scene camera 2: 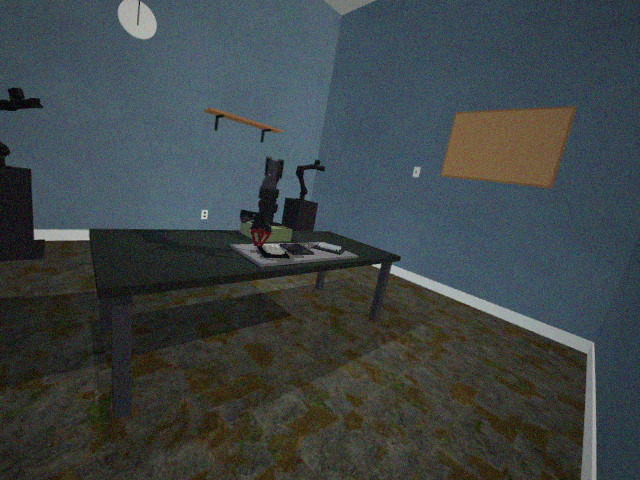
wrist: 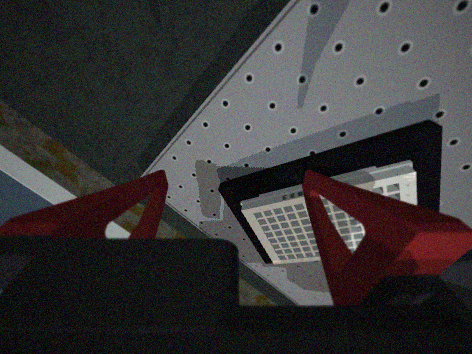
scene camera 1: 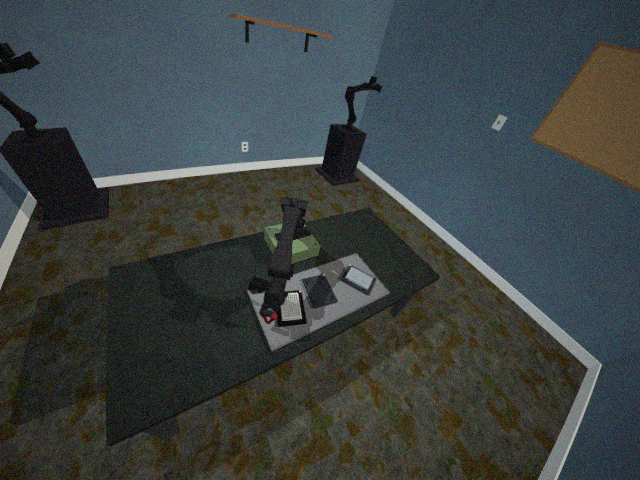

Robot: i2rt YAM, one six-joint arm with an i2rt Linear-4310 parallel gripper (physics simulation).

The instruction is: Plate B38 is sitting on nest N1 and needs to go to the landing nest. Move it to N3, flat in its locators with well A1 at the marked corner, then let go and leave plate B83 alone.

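A cream well plate (scene camera 1: 291,305) (scene camera 2: 273,250) (wrist: 282,232) sits in a black nest (scene camera 1: 303,312) (wrist: 429,155) at the left end of the grey perforated board (scene camera 1: 275,341) (wrist: 280,112). A dark nest (scene camera 1: 319,290) (scene camera 2: 296,249) in the middle holds no plate. A second, whitish plate (scene camera 1: 359,277) (scene camera 2: 329,247) sits in the right nest. The plate and nest labels are too small to read. My gripper (scene camera 1: 268,316) (scene camera 2: 260,238) (wrist: 235,177) is open and empty, above the board at the cream plate's left side. One red finger overlaps that plate in the wrist view.
The board lies on a dark table (scene camera 1: 180,335) (scene camera 2: 170,258). A green block (scene camera 1: 306,252) (scene camera 2: 281,233) stands behind the board at the arm's base. Other arms stand on black pedestals (scene camera 1: 343,152) (scene camera 2: 299,214) away from the table.
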